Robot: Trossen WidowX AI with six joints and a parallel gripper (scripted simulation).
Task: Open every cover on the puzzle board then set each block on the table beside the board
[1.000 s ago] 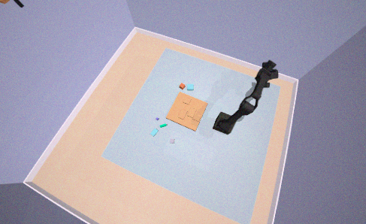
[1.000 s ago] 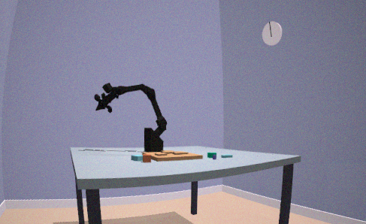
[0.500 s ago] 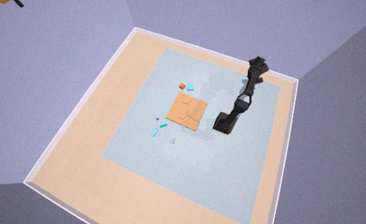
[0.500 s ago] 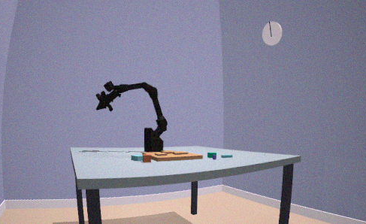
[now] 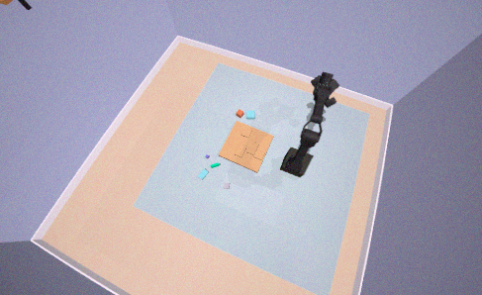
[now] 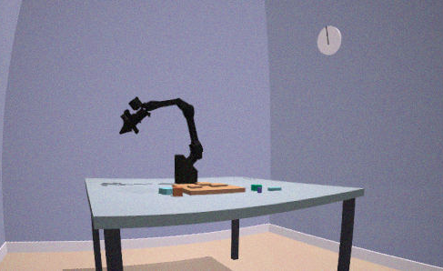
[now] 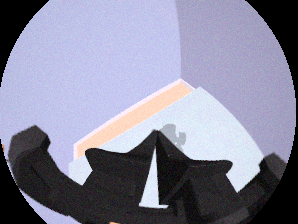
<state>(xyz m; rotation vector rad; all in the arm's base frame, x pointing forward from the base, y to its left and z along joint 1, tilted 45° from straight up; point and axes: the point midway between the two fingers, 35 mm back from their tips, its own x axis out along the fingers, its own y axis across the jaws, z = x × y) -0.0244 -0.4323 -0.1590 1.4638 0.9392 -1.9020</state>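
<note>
The orange block lies 50 cm ahead of my gripper tip, 29 cm below it and 19 cm to the left of it. From my gripper tip the other things lie so: small purple block 59 cm to the left, 58 cm ahead, 29 cm below; green block 63 cm to the left, 50 cm ahead, 29 cm below; grey block 72 cm to the left, 37 cm ahead, 30 cm below.
</note>
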